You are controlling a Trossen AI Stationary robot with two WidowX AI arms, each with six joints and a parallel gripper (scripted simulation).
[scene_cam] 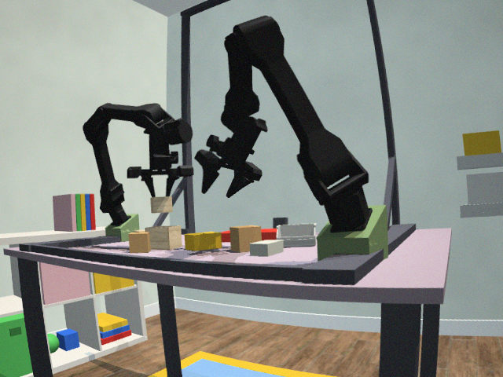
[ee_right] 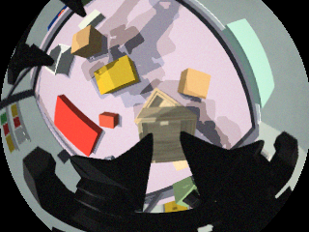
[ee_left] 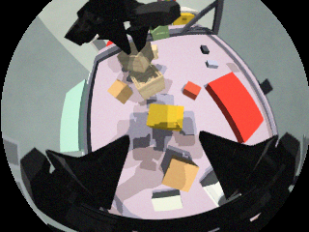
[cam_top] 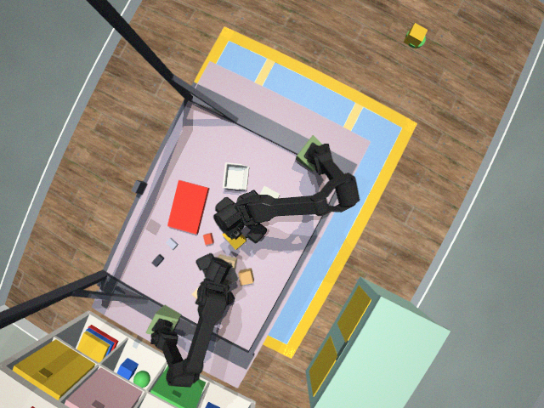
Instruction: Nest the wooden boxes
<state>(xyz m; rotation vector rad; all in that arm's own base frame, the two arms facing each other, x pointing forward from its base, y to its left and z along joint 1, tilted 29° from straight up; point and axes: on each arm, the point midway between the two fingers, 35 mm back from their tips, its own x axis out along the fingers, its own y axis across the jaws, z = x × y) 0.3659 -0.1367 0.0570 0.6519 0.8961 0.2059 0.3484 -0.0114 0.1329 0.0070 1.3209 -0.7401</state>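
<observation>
My right gripper is now 140 mm above the tan box, 90 mm short of it and 30 mm to the right of it. The rest, counted from my right hand: pale block (340 mm to the left, 150 mm below, 60 mm behind); flat red slab (280 mm behind, 150 mm below, 80 mm to the left); red cube (150 mm below, 130 mm behind, 40 mm to the left).
</observation>
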